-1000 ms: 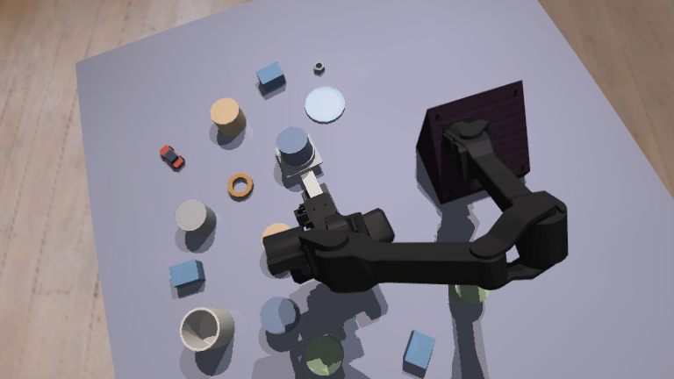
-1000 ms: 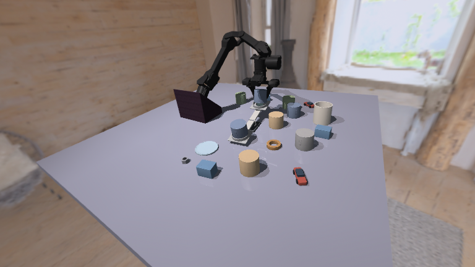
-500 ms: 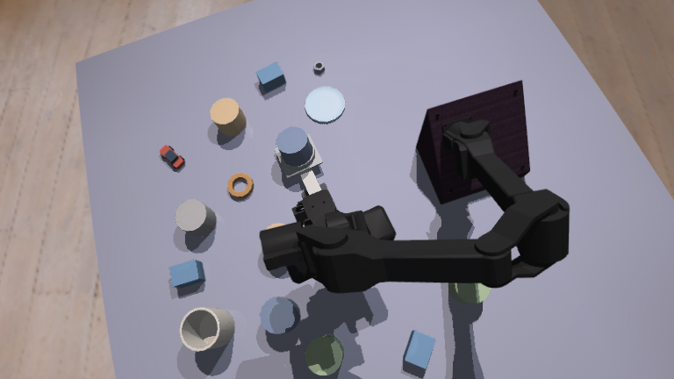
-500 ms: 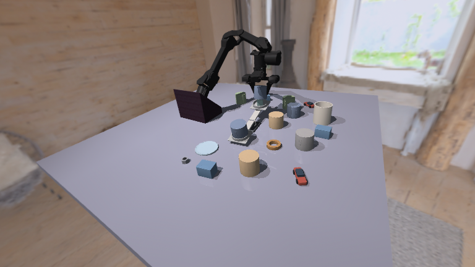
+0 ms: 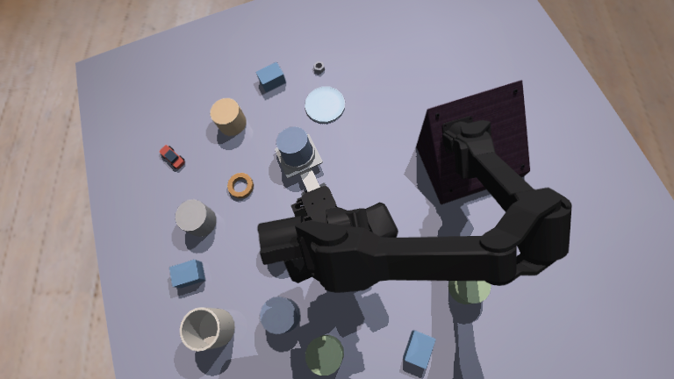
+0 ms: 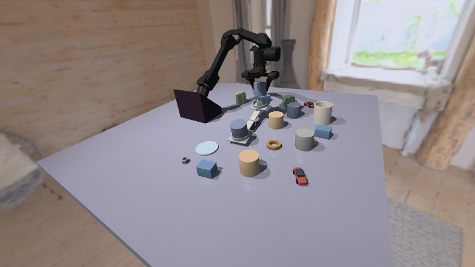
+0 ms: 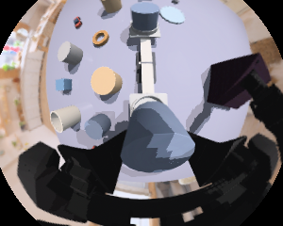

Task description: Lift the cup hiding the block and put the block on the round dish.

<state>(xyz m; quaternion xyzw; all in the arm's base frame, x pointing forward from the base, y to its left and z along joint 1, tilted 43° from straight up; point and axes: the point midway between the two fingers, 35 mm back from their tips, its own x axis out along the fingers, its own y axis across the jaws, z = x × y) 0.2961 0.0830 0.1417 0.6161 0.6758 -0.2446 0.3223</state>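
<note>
Now: gripper tip 10 mm to the left of the block and 60 mm above it. From my gripper tip the other things lie so: beam 20 mm ahead, 130 mm to the right, 110 mm below; then beige cup 300 mm ahead, 60 mm to the left, 110 mm below; then balance 20 mm ahead, 130 mm to the right, 120 mm below.
</note>
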